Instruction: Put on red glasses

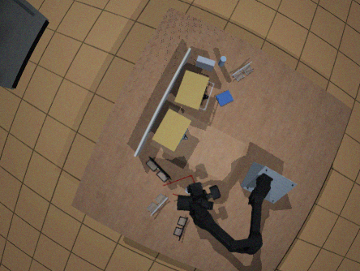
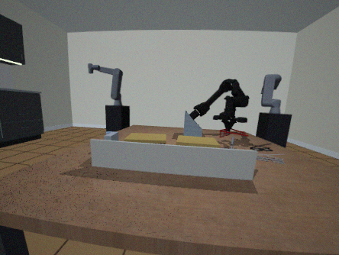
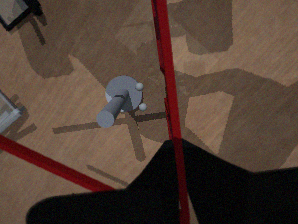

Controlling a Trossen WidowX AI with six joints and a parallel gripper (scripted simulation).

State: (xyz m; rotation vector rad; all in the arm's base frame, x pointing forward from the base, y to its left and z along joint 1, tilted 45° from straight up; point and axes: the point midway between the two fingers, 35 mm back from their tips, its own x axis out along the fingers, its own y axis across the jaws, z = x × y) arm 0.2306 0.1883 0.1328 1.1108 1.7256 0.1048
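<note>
Right now the small post is 40 mm ahead of my gripper tip, 20 mm to the left of it and 80 mm below it. From my gripper tip the other things lie so: grey box: 300 mm ahead, 580 mm to the right, 40 mm below; long white panel: 380 mm ahead, 300 mm to the right, 50 mm below; blue square: 130 mm ahead, 480 mm to the right, 100 mm below.
</note>
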